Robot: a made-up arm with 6 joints. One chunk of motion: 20 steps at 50 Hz.
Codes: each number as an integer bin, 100 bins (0 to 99) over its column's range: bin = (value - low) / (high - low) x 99, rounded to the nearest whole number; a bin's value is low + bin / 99 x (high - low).
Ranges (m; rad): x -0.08..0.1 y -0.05..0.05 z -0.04..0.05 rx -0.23..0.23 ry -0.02..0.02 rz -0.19..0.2
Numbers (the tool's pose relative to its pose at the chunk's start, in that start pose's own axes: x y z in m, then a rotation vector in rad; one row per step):
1: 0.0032 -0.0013 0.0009 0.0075 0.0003 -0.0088
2: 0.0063 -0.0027 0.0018 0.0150 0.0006 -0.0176
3: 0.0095 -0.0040 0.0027 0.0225 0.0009 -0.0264
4: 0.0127 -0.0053 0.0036 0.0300 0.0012 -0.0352
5: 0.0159 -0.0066 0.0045 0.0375 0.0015 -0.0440
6: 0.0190 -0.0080 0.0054 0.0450 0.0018 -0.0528
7: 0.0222 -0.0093 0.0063 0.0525 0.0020 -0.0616
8: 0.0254 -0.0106 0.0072 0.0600 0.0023 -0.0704
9: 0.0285 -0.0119 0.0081 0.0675 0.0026 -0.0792
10: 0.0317 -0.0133 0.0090 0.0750 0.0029 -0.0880
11: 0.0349 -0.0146 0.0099 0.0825 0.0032 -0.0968
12: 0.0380 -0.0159 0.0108 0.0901 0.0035 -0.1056
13: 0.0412 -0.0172 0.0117 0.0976 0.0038 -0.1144
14: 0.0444 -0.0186 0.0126 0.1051 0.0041 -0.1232
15: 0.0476 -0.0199 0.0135 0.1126 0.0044 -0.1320
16: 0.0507 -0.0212 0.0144 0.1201 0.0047 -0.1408
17: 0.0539 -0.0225 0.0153 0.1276 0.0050 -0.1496
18: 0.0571 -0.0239 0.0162 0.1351 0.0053 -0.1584
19: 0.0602 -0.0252 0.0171 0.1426 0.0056 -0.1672
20: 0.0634 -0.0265 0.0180 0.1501 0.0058 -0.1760
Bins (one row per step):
1: 46 48 45 51 50 46
2: 47 47 46 53 51 44
3: 49 46 47 54 52 42
4: 51 44 48 56 52 39
5: 53 43 49 58 53 37
6: 54 42 50 59 54 35
7: 56 40 51 61 54 33
8: 58 39 52 62 55 30
9: 60 38 53 64 56 28
10: 61 36 54 66 57 26
11: 63 35 55 67 57 24
12: 65 34 56 69 58 21
13: 67 32 57 71 59 19
14: 68 31 58 72 60 17
15: 70 30 59 74 60 15
16: 72 29 60 75 61 12
17: 74 27 61 77 62 10
18: 75 26 62 79 63 8
19: 77 25 63 80 63 6
20: 79 23 64 82 64 4

